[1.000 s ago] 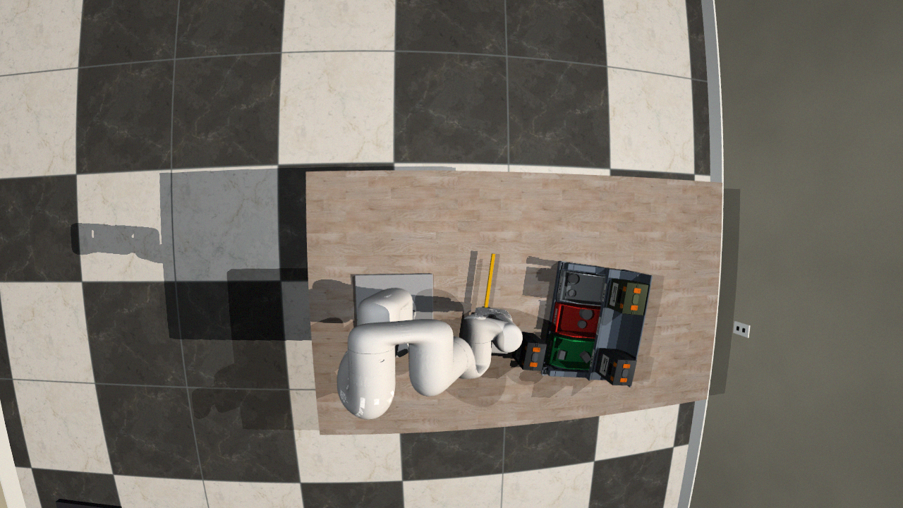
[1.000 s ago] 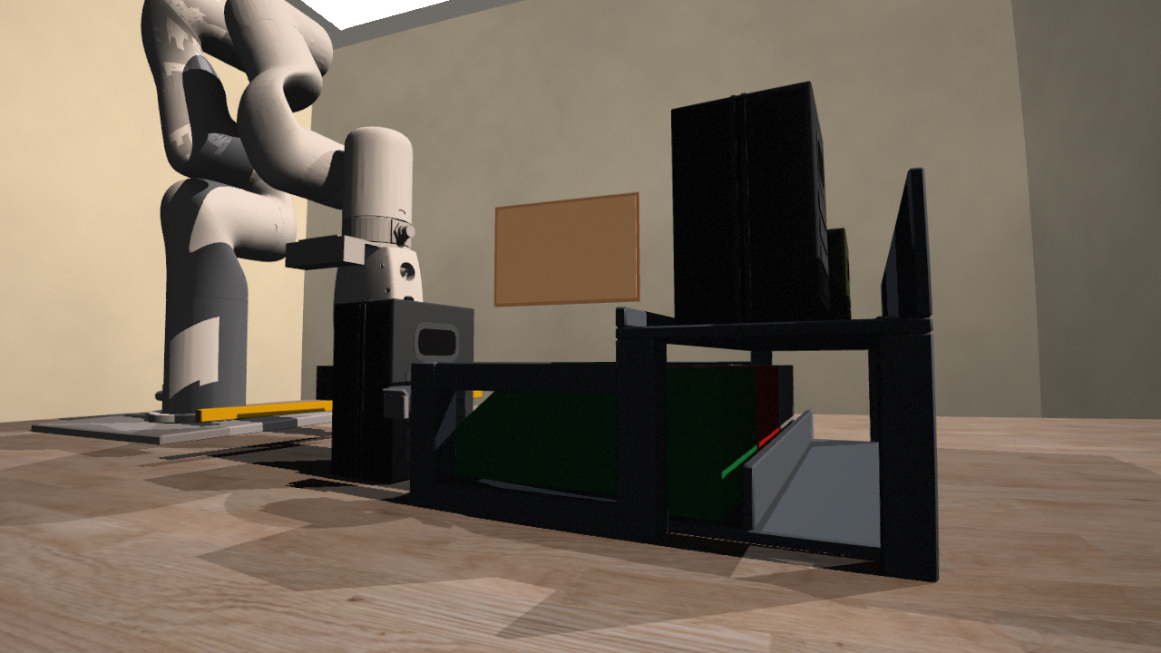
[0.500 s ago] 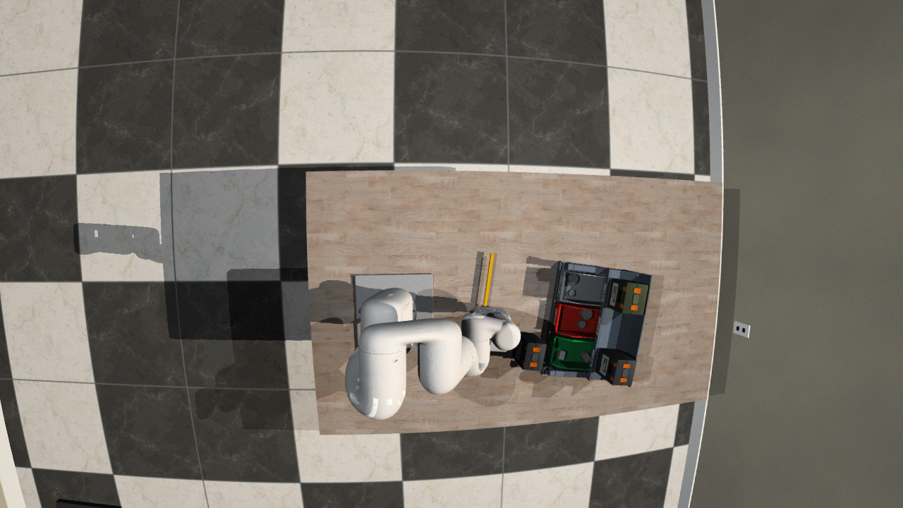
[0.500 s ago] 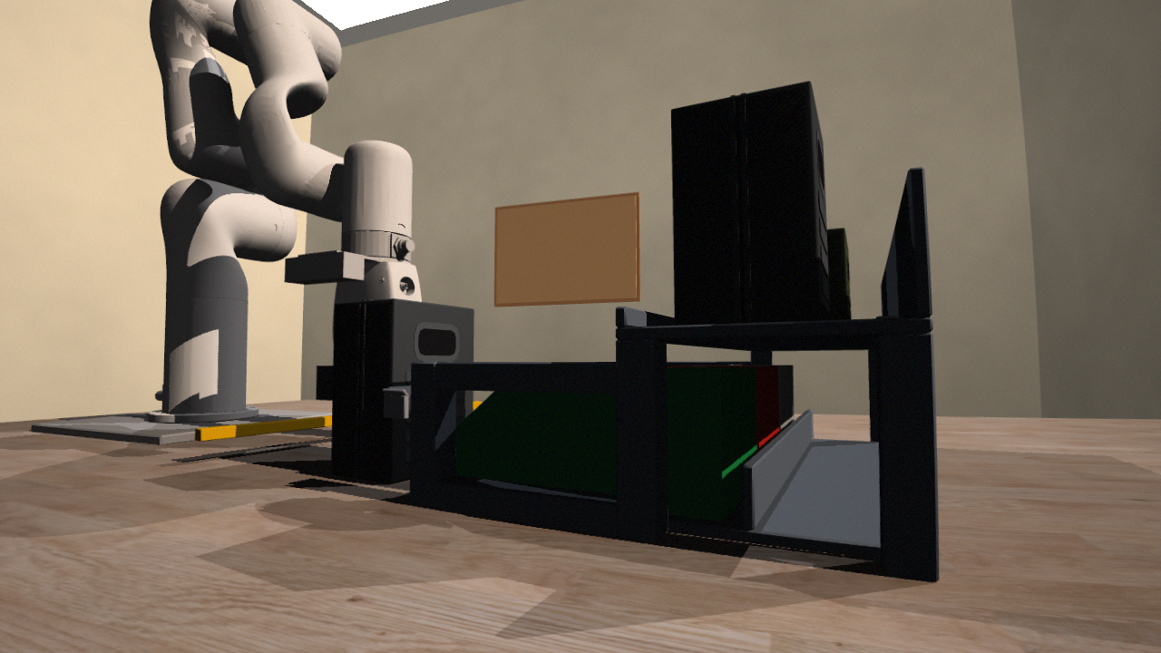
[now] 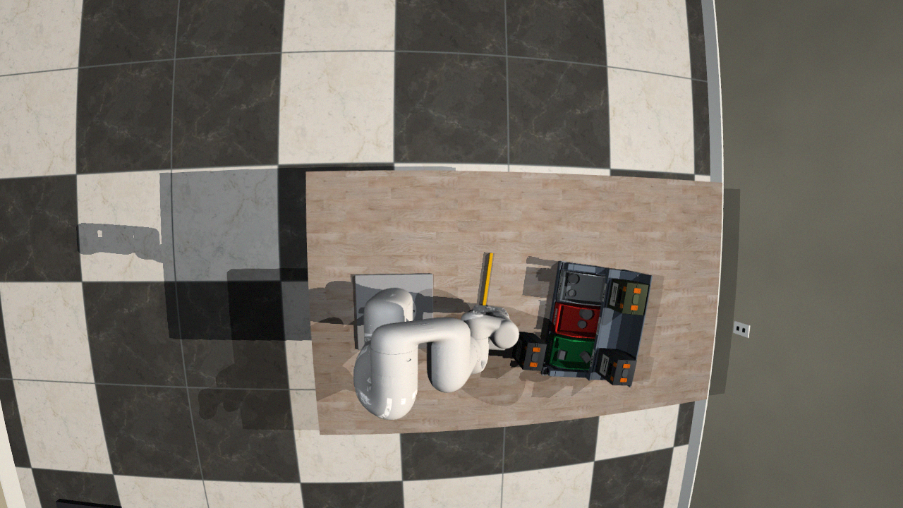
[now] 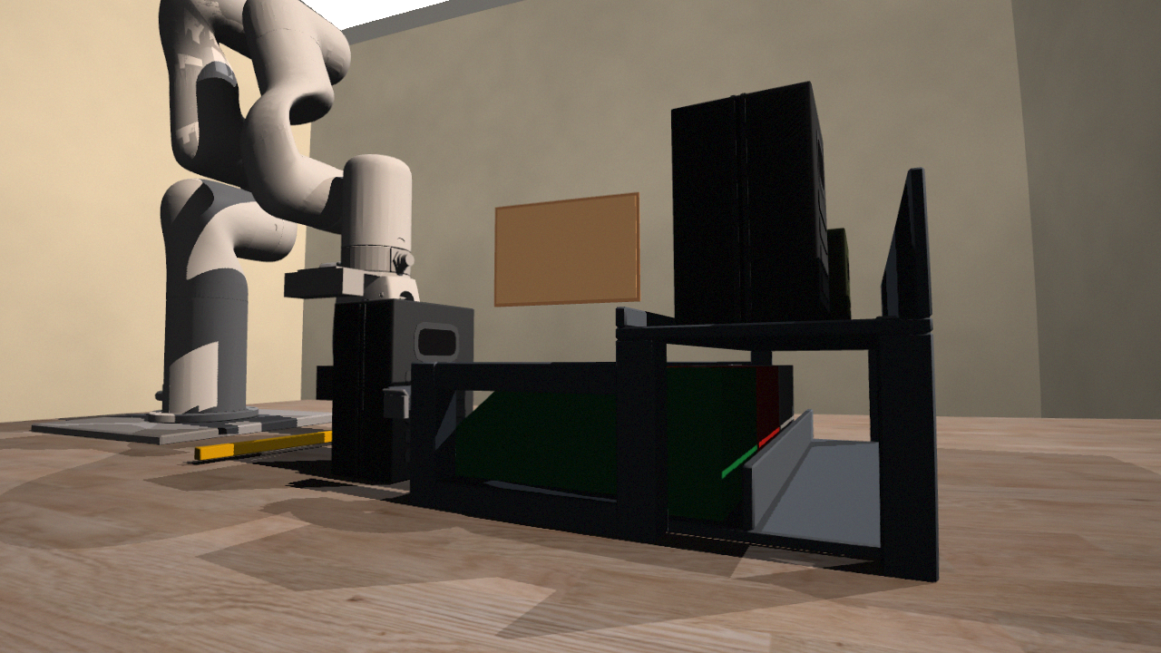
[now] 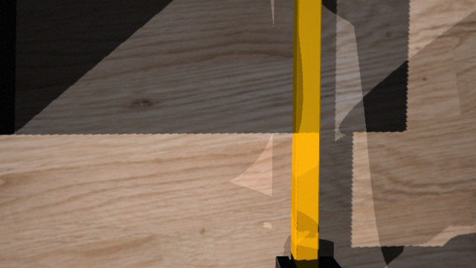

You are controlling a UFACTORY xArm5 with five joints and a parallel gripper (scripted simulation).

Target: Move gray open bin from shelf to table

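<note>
Now: hand 20 mm above the yellow bar. From my hand the other things lie so: gray open bin 340 mm ahead, 80 mm to the left, 20 mm above; then red bin 330 mm ahead, 30 mm to the right, 20 mm above; then dark box 150 mm ahead, 130 mm to the right, 40 mm above.
</note>
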